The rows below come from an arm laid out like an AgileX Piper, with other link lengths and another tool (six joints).
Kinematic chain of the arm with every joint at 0, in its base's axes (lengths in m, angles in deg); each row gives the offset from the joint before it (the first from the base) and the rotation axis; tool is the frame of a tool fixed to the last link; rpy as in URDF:
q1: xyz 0 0 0.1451 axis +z
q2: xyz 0 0 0 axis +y
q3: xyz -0.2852 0 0.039 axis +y
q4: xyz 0.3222 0 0.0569 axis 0.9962 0 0.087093
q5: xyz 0 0 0 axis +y
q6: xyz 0.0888 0 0.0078 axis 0.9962 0 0.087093
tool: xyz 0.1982 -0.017 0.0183 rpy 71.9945 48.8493 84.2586
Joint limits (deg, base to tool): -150..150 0..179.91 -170..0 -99.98..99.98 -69.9..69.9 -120..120
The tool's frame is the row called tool.
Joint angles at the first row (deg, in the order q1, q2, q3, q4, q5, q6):
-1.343 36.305 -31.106 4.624 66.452 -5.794
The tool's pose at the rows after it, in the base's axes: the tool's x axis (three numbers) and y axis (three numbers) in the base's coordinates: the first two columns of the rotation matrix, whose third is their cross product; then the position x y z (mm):
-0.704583, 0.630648, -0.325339, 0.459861, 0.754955, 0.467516, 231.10, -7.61, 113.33
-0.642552, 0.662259, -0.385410, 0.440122, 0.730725, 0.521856, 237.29, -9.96, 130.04
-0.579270, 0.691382, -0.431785, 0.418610, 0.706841, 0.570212, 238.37, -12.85, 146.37
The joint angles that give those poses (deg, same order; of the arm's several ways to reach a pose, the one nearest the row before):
-1.343 31.137 -28.957 3.198 66.229 -4.255
-1.343 26.157 -27.969 2.775 64.348 -1.739
-1.345 20.855 -27.028 2.170 63.444 0.816

